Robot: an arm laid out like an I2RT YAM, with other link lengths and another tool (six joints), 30 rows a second.
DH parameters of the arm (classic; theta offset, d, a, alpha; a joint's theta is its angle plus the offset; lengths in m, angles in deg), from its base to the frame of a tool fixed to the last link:
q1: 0 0.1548 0.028 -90
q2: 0 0 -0.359 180
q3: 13.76 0 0.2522 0
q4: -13.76 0.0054 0.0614 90
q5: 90 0.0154 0 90
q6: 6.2 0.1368 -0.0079 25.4
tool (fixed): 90 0.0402 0 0
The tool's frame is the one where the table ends.
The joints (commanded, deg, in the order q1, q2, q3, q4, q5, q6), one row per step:
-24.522 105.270 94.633 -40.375 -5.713 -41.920
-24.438 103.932 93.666 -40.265 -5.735 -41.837
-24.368 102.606 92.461 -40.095 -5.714 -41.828
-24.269 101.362 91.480 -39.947 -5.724 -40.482
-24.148 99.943 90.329 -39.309 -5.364 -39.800
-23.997 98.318 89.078 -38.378 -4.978 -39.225
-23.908 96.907 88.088 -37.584 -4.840 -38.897
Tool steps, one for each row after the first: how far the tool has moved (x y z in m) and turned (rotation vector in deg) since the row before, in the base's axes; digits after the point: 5 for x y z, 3 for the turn. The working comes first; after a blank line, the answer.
Tool pose at each row, in the base's axes (x y z in m, rotation vector in deg; the steps are taken from these numbers as rounded here):
0.48088 -0.18834 0.33074 -18.432 116.439 -13.754
0.47512 -0.18484 0.33570 -18.467 115.972 -13.923
0.46877 -0.18135 0.33886 -18.551 115.698 -14.054
0.46345 -0.17821 0.34291 -17.094 115.325 -14.011
0.45815 -0.17599 0.34801 -16.439 114.608 -14.685
0.45273 -0.17354 0.35464 -15.968 113.507 -15.563
0.44814 -0.17119 0.36095 -15.756 112.401 -16.190

-0.00576 0.00350 0.00496 -0.133 -0.458 0.034
-0.00635 0.00349 0.00316 -0.129 -0.259 0.050
-0.00532 0.00314 0.00405 0.677 -0.610 -0.921
-0.00530 0.00222 0.00510 -0.191 -0.835 -0.629
-0.00542 0.00245 0.00663 -0.426 -1.183 -0.533
-0.00459 0.00235 0.00631 -0.371 -1.134 -0.244

